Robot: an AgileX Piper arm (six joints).
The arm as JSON. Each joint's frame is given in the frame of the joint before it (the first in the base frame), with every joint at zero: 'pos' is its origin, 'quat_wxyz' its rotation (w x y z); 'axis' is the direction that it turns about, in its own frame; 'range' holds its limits. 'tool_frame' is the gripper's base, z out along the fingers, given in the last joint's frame.
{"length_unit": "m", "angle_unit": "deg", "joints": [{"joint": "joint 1", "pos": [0.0, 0.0, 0.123], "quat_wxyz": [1.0, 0.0, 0.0, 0.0], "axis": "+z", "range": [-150.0, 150.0]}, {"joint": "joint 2", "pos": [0.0, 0.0, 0.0], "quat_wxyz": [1.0, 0.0, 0.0, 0.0], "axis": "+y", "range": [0.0, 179.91]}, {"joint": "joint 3", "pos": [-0.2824, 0.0, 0.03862], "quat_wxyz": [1.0, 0.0, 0.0, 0.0], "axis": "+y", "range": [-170.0, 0.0]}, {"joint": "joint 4", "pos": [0.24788, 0.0, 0.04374], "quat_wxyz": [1.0, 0.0, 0.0, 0.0], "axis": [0.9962, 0.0, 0.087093], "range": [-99.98, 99.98]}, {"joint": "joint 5", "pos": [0.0, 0.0, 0.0], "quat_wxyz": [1.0, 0.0, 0.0, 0.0], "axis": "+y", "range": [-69.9, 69.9]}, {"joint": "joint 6", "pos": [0.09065, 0.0, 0.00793], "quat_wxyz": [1.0, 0.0, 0.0, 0.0], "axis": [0.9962, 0.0, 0.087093], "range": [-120.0, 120.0]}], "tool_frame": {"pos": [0.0, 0.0, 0.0], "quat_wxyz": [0.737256, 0.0, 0.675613, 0.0]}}
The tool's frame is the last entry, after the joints.
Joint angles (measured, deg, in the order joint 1, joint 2, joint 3, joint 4, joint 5, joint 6), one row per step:
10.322 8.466 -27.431 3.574 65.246 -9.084
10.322 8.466 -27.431 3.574 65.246 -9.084
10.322 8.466 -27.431 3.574 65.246 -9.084
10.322 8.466 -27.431 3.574 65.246 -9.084
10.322 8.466 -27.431 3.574 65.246 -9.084
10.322 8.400 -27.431 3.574 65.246 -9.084
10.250 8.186 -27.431 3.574 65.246 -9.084
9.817 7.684 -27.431 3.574 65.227 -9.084
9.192 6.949 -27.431 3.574 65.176 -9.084
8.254 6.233 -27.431 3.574 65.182 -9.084
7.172 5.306 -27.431 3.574 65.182 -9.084
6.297 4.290 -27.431 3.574 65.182 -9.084
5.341 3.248 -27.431 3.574 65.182 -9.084
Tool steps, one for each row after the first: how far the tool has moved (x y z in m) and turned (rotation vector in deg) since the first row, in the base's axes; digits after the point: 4 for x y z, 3 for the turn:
0.0000 0.0000 0.0000 0.000 0.000 0.000
0.0000 0.0000 0.0000 0.000 0.000 0.000
0.0000 0.0000 0.0000 0.000 0.000 0.000
0.0000 0.0000 0.0000 0.000 0.000 0.000
-0.0002 0.0000 0.0000 0.012 -0.065 0.000
-0.0007 -0.0001 0.0001 0.050 -0.276 -0.072
-0.0018 -0.0004 0.0002 0.141 -0.789 -0.506
-0.0035 -0.0009 0.0004 0.271 -1.564 -1.134
-0.0051 -0.0013 0.0006 0.372 -2.267 -2.071
-0.0073 -0.0017 0.0007 0.492 -3.187 -3.153
-0.0097 -0.0021 0.0008 0.615 -4.196 -4.027
-0.0122 -0.0024 0.0008 0.722 -5.234 -4.981

